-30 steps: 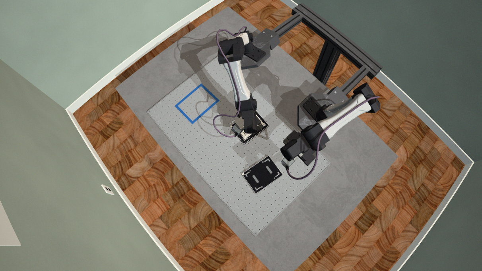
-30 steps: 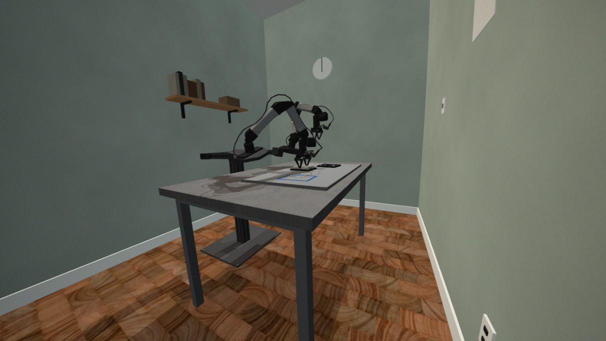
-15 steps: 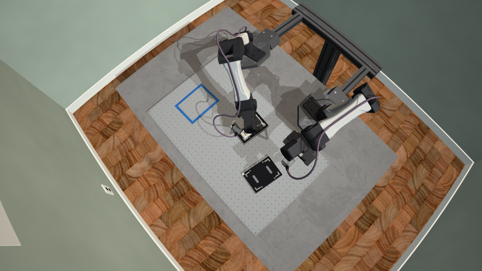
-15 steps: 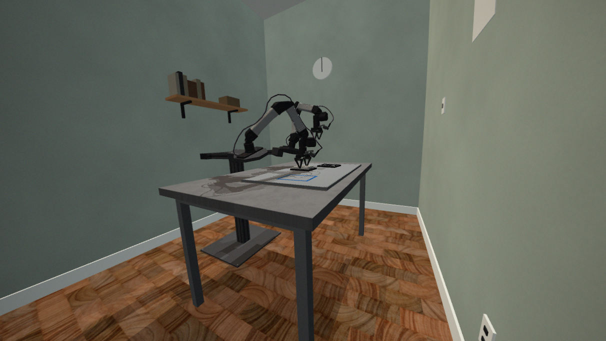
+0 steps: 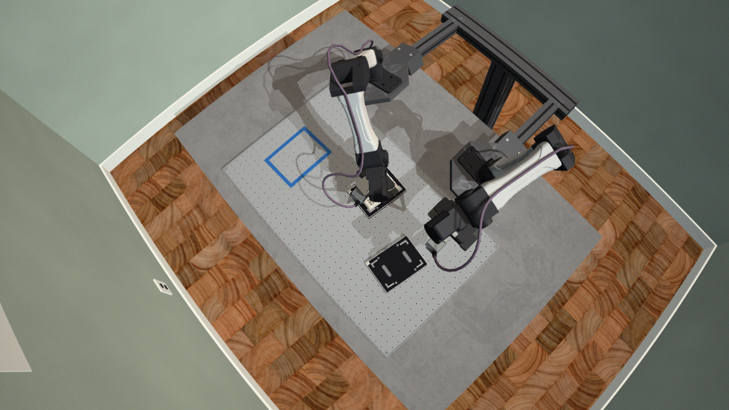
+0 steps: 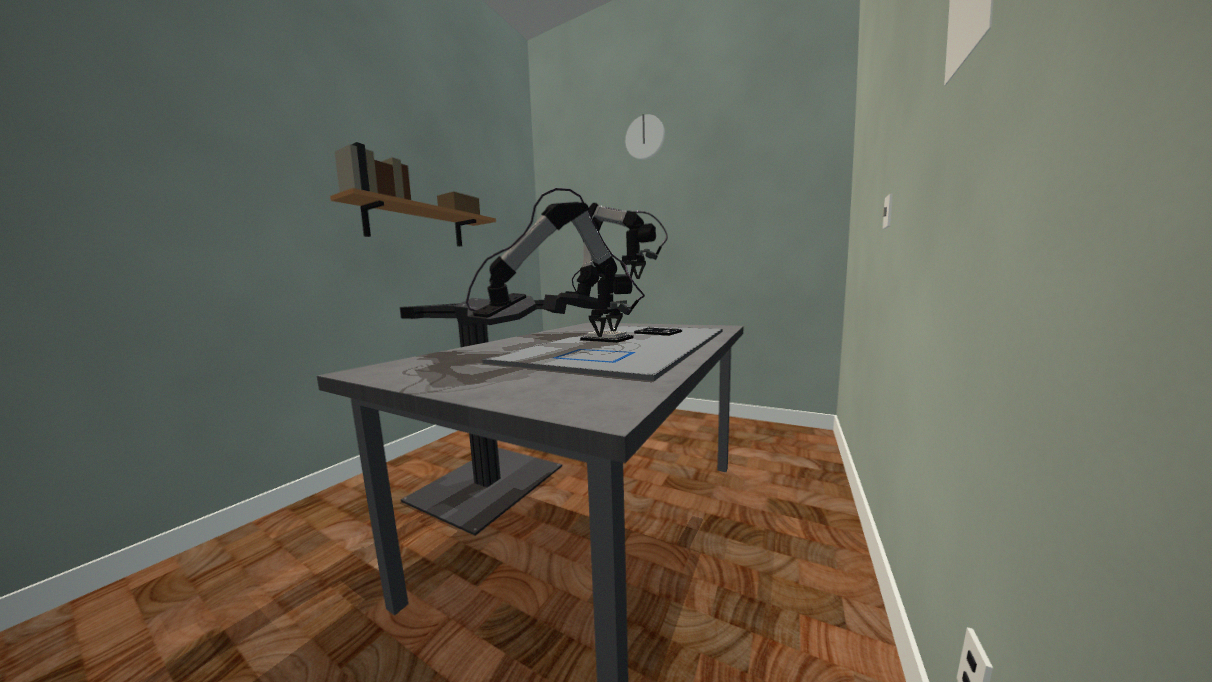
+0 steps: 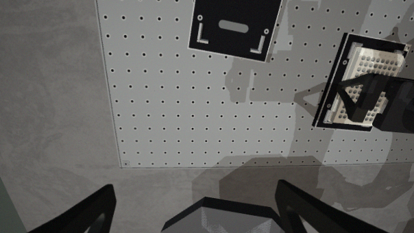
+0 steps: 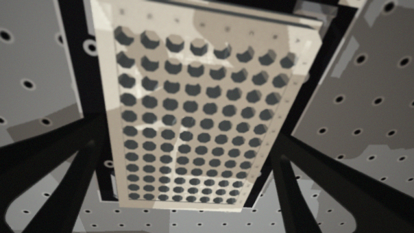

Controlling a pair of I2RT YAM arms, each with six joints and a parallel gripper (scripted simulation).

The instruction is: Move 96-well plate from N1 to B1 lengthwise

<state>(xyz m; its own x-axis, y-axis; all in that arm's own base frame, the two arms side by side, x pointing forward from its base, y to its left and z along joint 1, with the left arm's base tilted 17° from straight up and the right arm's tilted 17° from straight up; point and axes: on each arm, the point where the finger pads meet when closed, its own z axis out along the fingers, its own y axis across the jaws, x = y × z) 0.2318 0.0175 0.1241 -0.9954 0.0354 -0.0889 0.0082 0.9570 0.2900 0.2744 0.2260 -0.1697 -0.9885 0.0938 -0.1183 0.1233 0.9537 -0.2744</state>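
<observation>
My right gripper is now right at the cream 96-well plate. From my right hand the other things lie so: A1 label 7 cm ahead, 6 cm to the right, 1 cm below.
</observation>
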